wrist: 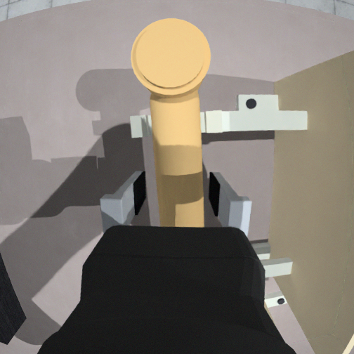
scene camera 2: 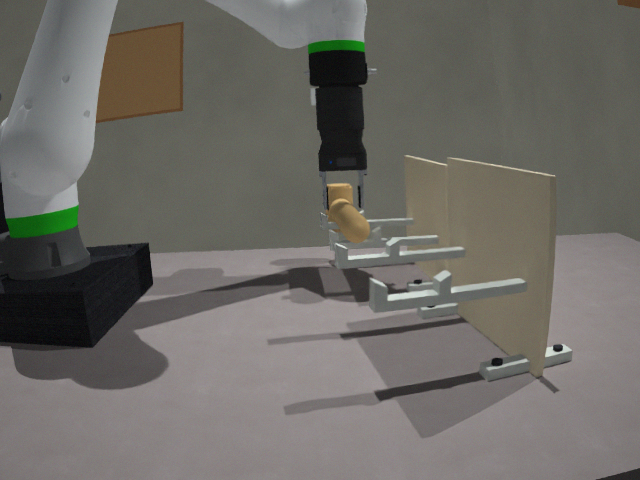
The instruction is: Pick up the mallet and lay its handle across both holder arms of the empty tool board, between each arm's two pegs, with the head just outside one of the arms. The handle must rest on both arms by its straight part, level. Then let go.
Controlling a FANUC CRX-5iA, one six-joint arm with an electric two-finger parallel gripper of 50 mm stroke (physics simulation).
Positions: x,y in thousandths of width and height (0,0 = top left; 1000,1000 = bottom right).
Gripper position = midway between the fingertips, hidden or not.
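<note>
There is a mallet (scene camera 2: 555,476), and I can find it in the wrist view too (wrist: 482,162). My own gripper (scene camera 2: 537,434) is visible as well, and the wrist view has my gripper (wrist: 501,521) along with the mallet.
</note>
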